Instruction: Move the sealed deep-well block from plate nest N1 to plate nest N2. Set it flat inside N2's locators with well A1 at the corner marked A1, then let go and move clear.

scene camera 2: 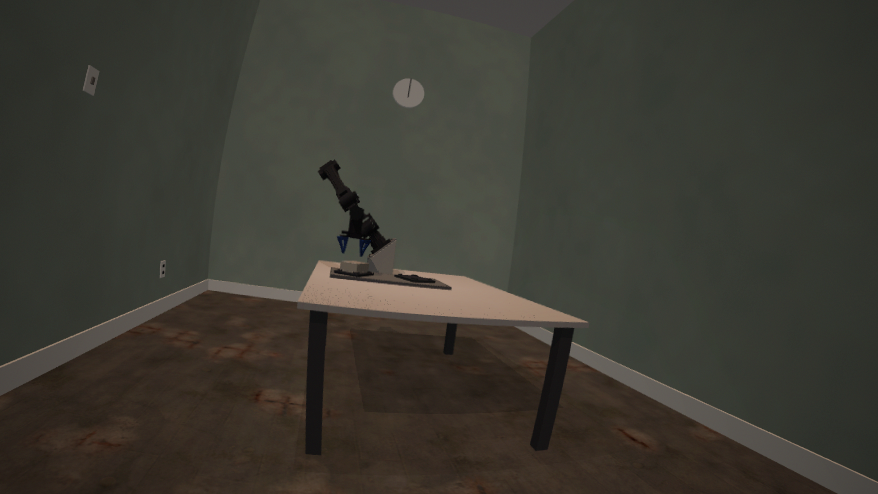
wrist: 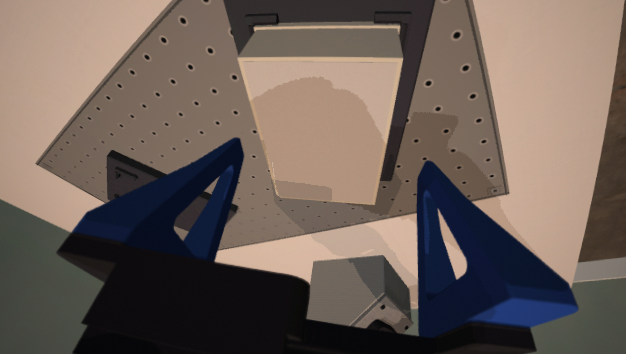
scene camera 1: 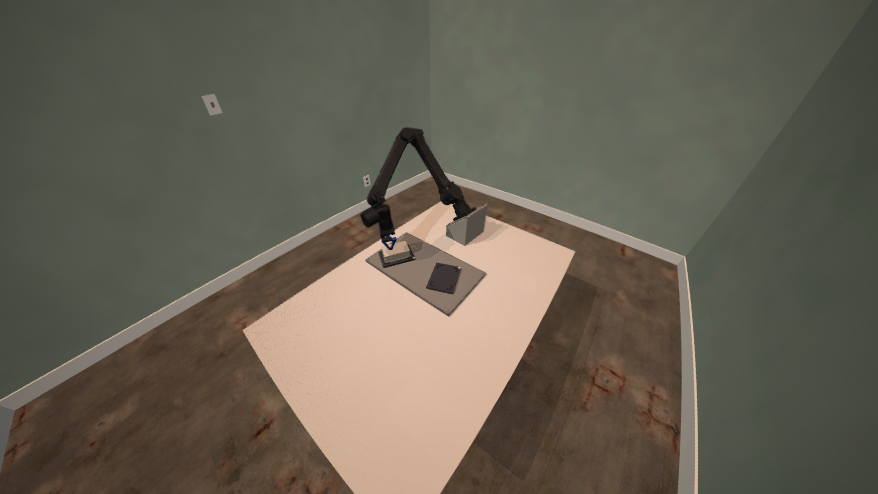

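Where they show: gripper, fingertip midpoint: [scene camera 2: 352,254] [wrist: 329,157] [scene camera 1: 389,243]; arm's base, origin of the base link: [scene camera 2: 381,247] [scene camera 1: 465,215].
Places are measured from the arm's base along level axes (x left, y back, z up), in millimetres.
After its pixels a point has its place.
Observation:
The sealed deep-well block [scene camera 1: 397,250] {x -122, y -391, z -63 mm} [scene camera 2: 354,266] {x -145, y -456, z -77 mm} [wrist: 320,125] {x -151, y -405, z -63 mm}, pale with a grey side, sits in nest N1 [scene camera 1: 397,262] {x -95, y -422, z -106 mm} [scene camera 2: 353,274] {x -147, y -475, z -109 mm} [wrist: 325,7] {x -176, y -451, z -105 mm}, a dark plate with low locators. My gripper [scene camera 1: 389,244] {x -161, y -405, z -32 mm} [scene camera 2: 353,253] {x -161, y -405, z -32 mm} [wrist: 329,157] {x -161, y -405, z -32 mm} is open, its two blue fingers pointing down above the block, apart from it. In the wrist view the block shows between and beyond the fingertips. Nest N2 [scene camera 1: 443,278] {x 143, y -359, z -105 mm} [scene camera 2: 415,278] {x 128, y -428, z -101 mm} [wrist: 145,172] {x 98, y -407, z -107 mm} holds no block; the left finger partly hides it in the wrist view. The A1 markings are not readable.
Both nests stand on a grey perforated board [scene camera 1: 454,301] {x 255, y -423, z -117 mm} [scene camera 2: 392,282] {x 20, y -499, z -121 mm} [wrist: 190,100] {x -33, y -444, z -117 mm} on the pale table [scene camera 1: 392,368] {x 264, y -783, z -130 mm} [scene camera 2: 478,307] {x 269, y -898, z -130 mm}. The arm's grey angled base mount [scene camera 1: 469,227] {x 68, y -55, z -20 mm} [scene camera 2: 383,259] {x 10, y -80, z -57 mm} [wrist: 345,285] {x -4, y -79, z -81 mm} stands behind the board, near N1.

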